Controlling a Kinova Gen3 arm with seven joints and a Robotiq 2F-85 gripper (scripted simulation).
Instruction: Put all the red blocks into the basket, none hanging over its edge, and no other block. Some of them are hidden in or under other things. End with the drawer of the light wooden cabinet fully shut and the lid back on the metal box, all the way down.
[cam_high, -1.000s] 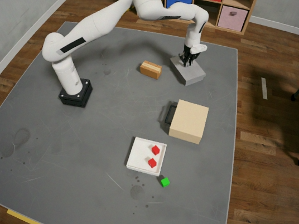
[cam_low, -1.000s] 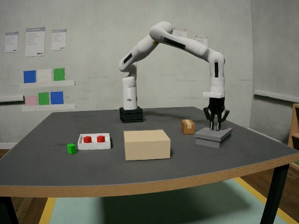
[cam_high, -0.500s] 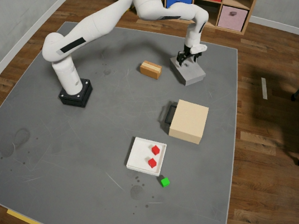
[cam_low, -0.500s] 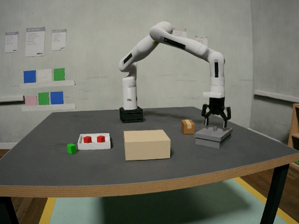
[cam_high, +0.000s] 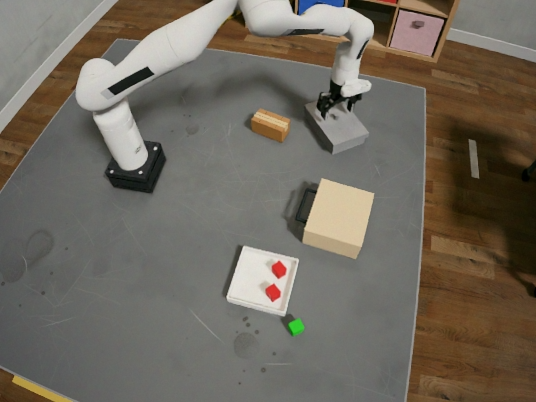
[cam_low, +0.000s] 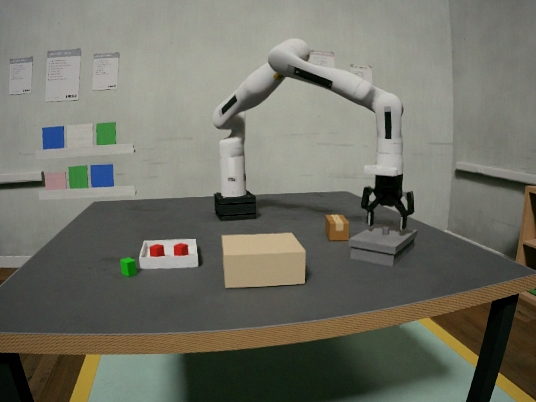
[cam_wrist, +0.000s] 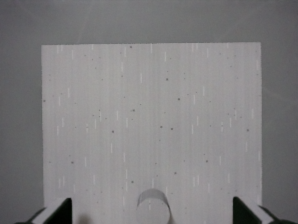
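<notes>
My gripper is now 3 cm above the lid. Also, from my hand: blue block 20 cm behind, 10 cm to the right, 6 cm below; then cardboard box 18 cm behind, 10 cm to the right, 4 cm below; then metal box 5 cm below.
</notes>
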